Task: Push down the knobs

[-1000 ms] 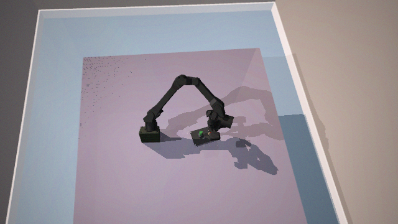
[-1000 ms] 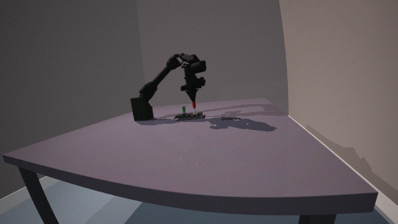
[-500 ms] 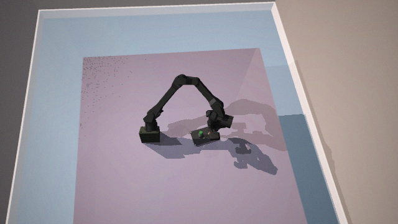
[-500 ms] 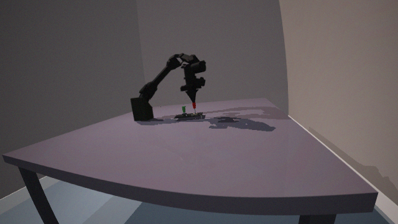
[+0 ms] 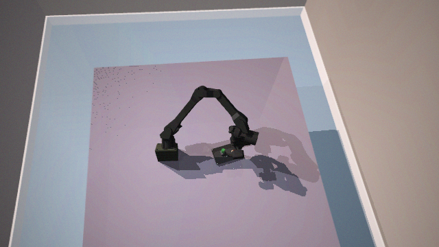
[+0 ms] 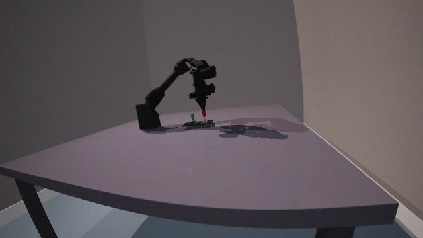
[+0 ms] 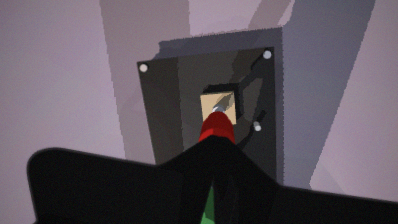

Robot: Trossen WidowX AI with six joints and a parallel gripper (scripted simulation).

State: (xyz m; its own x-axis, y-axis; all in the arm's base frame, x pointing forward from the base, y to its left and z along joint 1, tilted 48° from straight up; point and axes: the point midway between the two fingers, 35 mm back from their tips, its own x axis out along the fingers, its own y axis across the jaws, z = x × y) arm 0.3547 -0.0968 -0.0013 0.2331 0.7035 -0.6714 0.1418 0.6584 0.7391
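Right now my gripper tip is 6 cm past the green knob, 1 cm to the right of it and 3 cm above it. The rest, counted from my gripper tip: red knob: 2 cm below.
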